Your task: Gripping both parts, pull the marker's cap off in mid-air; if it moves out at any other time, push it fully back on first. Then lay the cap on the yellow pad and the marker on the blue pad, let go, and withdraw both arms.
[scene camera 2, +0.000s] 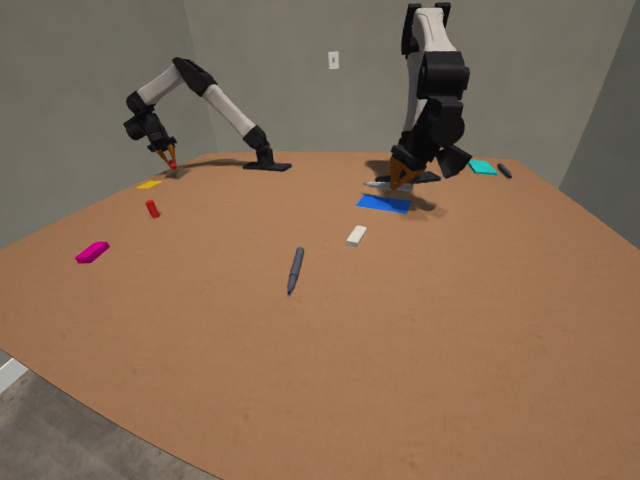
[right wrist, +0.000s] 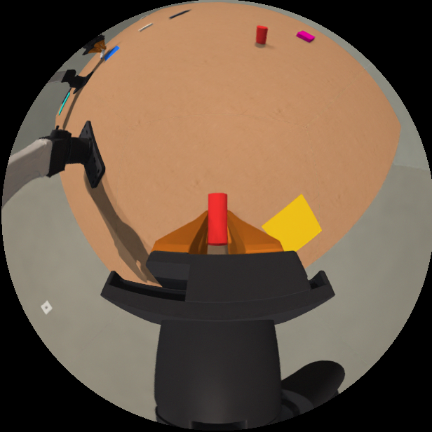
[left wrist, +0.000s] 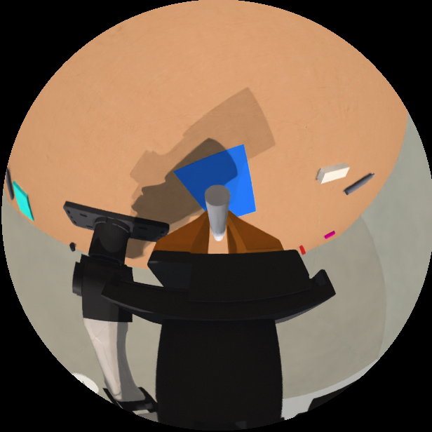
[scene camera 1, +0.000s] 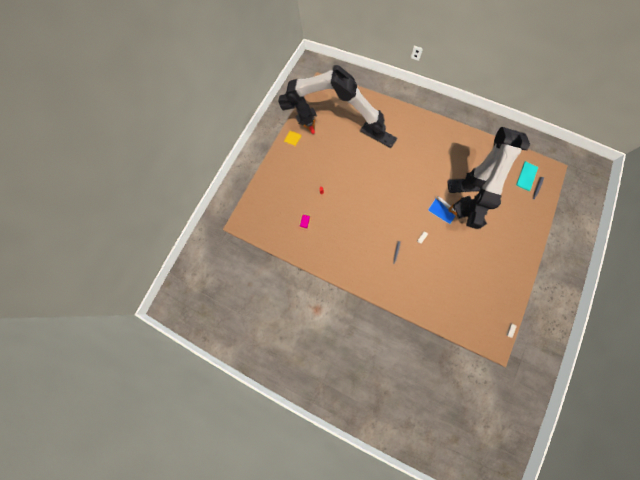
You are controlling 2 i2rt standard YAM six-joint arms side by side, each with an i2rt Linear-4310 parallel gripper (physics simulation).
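Frame: origin at the left arm's base, x ahead, y left, z up, level; millimetres.
Seen in the pictures: left gripper, fingertip midpoint: (scene camera 2: 393,188) (scene camera 1: 450,209); right gripper, fingertip midpoint: (scene camera 2: 173,167) (scene camera 1: 312,130); left arm's base, link origin: (scene camera 1: 467,185); right arm's base, link origin: (scene camera 2: 266,167) (scene camera 1: 378,135).
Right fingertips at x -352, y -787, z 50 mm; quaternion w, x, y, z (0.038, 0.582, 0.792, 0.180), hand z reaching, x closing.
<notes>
Offsets run from my right fingertips to a thing's top centre.
The grey-white marker {dz +12, dx +470, dy +649 mm} (scene camera 1: 443,201) (scene camera 2: 377,184) (left wrist: 218,210) is uncapped and held roughly level, a little above the blue pad {dz -49, dx +484, dy +640 mm} (scene camera 1: 439,210) (scene camera 2: 383,204) (left wrist: 245,187). My left gripper (scene camera 1: 453,211) (scene camera 2: 395,187) (left wrist: 217,214) is shut on it. The red cap {dz +26, dx -1, dy -1 mm} (scene camera 1: 312,130) (scene camera 2: 173,165) (right wrist: 217,218) is between the fingers of my right gripper (scene camera 1: 310,125) (scene camera 2: 171,162) (right wrist: 217,215), which is shut on it. The cap is above the table, beside the yellow pad {dz -49, dx +7, dy -115 mm} (scene camera 1: 292,138) (scene camera 2: 149,184) (right wrist: 295,225) and not over it.
A loose red cylinder {dz -2, dx +347, dy +36 mm} (scene camera 1: 321,190) (scene camera 2: 152,208) (right wrist: 261,35) and a magenta block {dz -35, dx +502, dy -54 mm} (scene camera 1: 305,221) (scene camera 2: 92,252) lie at the picture's left. A white block {dz -38, dx +615, dy +519 mm} (scene camera 1: 422,237) (scene camera 2: 356,236) and a dark pen {dz -35, dx +683, dy +387 mm} (scene camera 1: 397,252) (scene camera 2: 295,270) lie near the blue pad. A teal pad {dz -42, dx +315, dy +1111 mm} (scene camera 1: 527,176) (scene camera 2: 482,167) lies at the far right.
</notes>
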